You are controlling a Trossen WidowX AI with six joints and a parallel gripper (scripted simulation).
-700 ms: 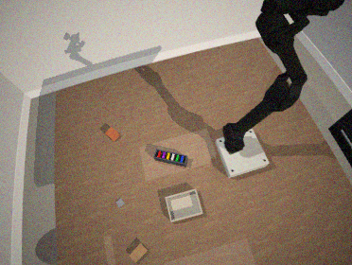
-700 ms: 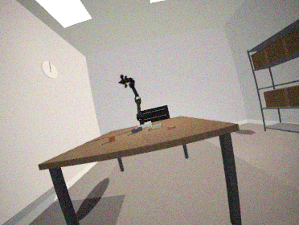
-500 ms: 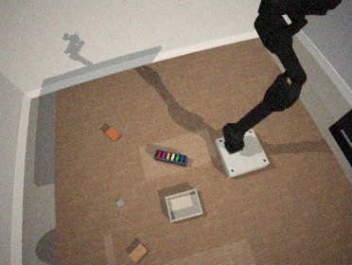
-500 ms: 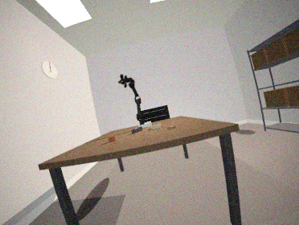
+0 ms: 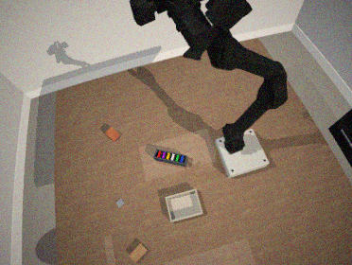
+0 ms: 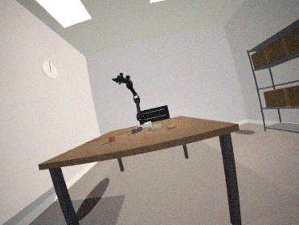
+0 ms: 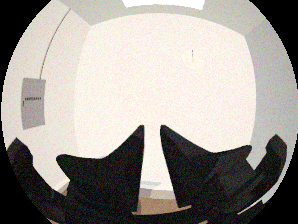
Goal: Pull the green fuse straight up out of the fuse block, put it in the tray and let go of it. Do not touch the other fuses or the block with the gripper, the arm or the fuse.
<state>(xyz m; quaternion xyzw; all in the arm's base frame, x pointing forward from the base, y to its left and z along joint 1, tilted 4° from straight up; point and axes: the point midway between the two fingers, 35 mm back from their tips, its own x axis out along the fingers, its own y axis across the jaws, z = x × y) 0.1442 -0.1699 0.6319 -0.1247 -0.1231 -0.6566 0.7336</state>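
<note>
Now: the green fuse 80 mm ahead of my gripper tip, 190 mm to the left of it and 650 mm below it. From my gripper tip the other things lie so: orange piece 330 mm ahead, 40 mm to the right, 650 mm below; small grey piece 380 mm ahead, 280 mm to the left, 670 mm below.
</note>
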